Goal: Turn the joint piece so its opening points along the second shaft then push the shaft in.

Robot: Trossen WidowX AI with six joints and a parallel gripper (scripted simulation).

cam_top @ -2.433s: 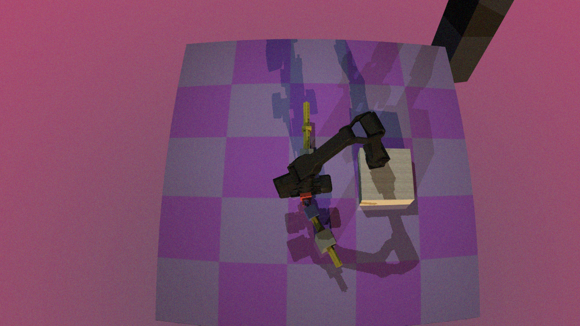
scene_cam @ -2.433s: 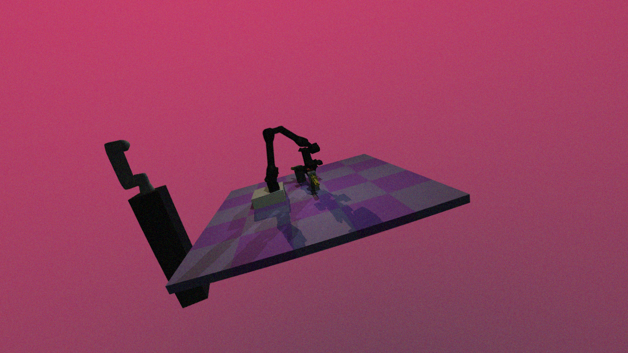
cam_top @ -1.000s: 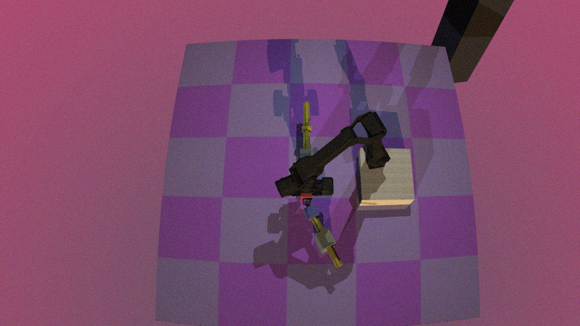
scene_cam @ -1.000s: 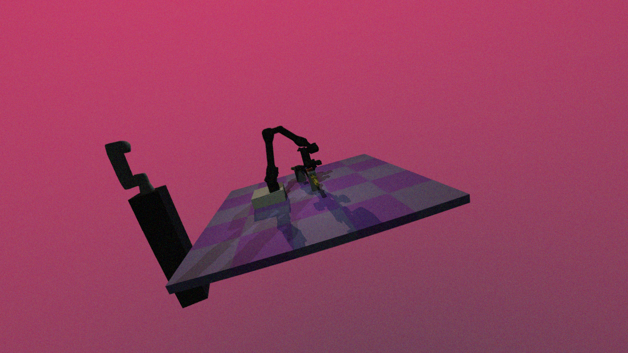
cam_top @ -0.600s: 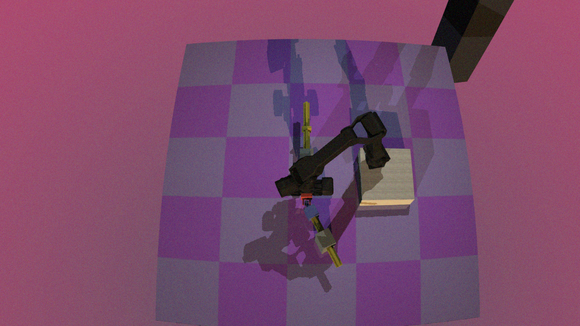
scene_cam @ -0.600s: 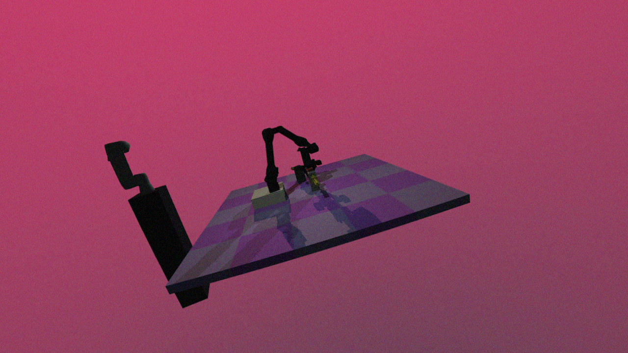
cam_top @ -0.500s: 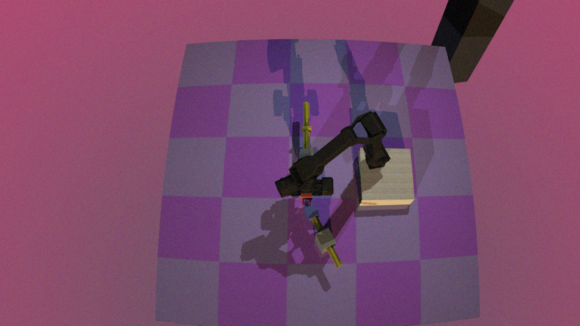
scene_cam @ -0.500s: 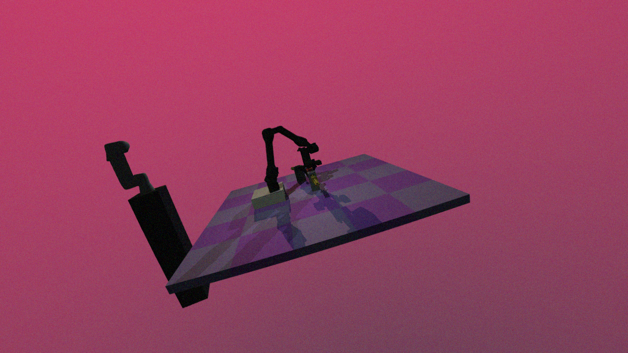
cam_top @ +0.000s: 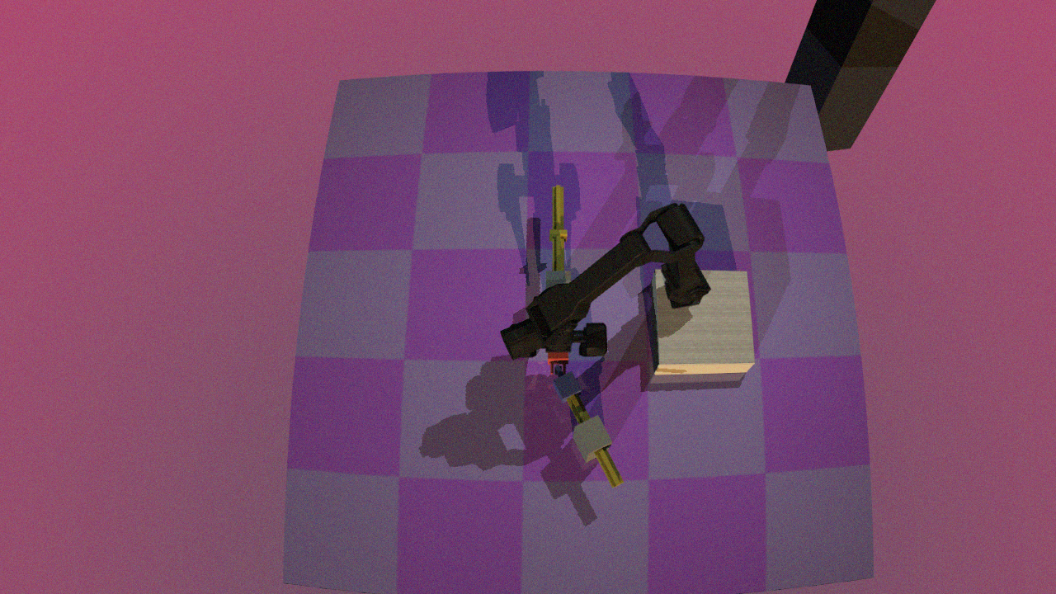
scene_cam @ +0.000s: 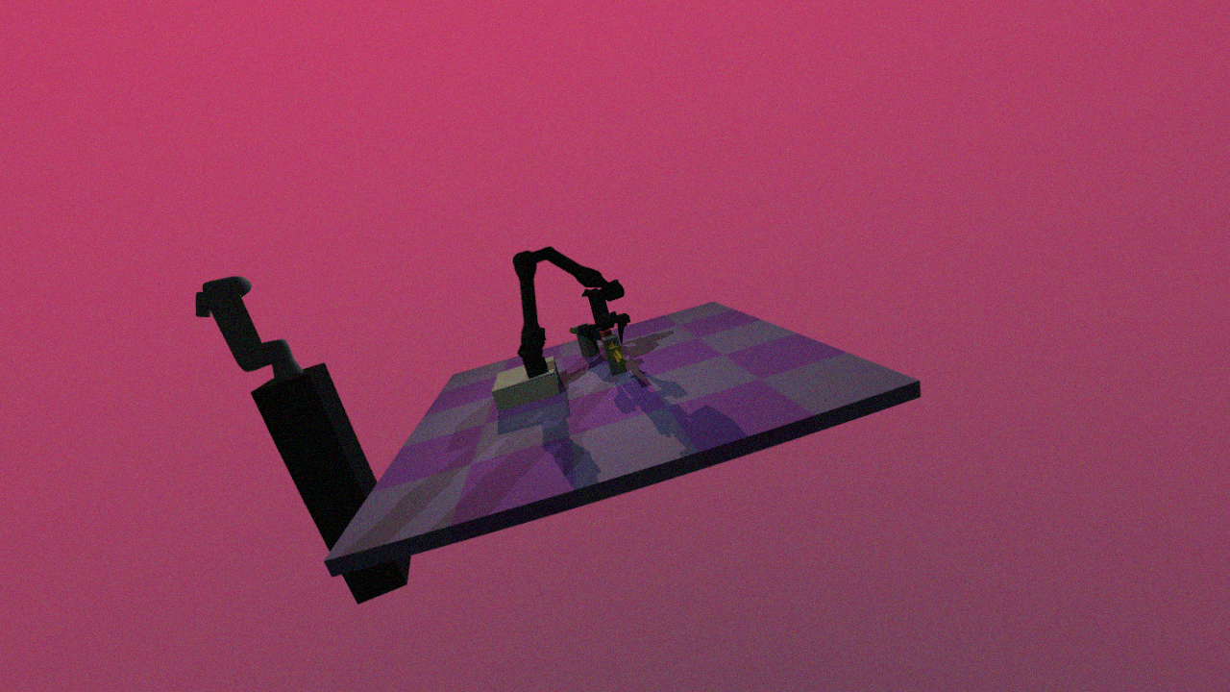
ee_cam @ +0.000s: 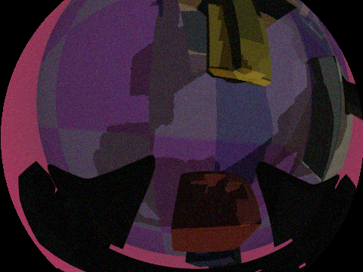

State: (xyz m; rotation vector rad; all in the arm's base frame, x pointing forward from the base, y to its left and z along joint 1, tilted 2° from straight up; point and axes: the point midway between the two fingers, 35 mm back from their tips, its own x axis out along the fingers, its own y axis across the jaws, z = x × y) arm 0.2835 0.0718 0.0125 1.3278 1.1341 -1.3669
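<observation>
My gripper tip is now 4 cm below the red square joint piece and 2 cm to the right of it.
</observation>
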